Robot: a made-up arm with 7 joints.
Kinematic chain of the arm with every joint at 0, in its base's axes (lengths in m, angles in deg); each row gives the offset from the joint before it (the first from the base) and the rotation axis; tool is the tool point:
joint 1: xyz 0 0 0.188 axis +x
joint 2: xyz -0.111 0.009 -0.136 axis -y
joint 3: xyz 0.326 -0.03 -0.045 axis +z
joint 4: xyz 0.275 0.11 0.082 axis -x
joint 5: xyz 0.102 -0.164 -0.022 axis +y
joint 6: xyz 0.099 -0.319 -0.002 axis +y
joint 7: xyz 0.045 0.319 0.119 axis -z
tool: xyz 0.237 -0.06 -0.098
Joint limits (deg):
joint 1: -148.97..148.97
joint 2: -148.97..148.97
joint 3: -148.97..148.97
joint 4: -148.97..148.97
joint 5: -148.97..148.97
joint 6: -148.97..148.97
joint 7: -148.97..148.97
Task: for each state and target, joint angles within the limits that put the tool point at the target. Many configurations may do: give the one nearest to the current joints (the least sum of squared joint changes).
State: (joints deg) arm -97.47 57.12 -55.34 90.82 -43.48 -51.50 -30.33
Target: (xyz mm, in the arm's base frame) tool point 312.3 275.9 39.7
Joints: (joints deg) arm -105.31 37.35 -44.15 93.51 -79.75 -80.66 -37.84
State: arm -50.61 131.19 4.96 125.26 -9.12 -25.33 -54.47
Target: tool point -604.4 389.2 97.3
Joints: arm -59.28 148.97 4.05 124.11 -50.23 -66.29 -66.20
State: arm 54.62 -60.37 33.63 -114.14 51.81 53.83 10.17
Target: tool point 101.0 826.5 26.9
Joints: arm 31.29 -57.04 20.92 -113.25 52.30 56.05 8.56
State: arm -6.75 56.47 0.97 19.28 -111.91 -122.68 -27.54
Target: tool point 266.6 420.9 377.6
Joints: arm -43.34 69.60 24.48 5.08 -132.67 -148.97 -41.68
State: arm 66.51 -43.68 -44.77 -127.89 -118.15 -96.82 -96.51
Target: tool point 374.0 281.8 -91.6
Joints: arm 68.95 -34.78 -50.06 -129.97 -115.46 -88.91 -86.47
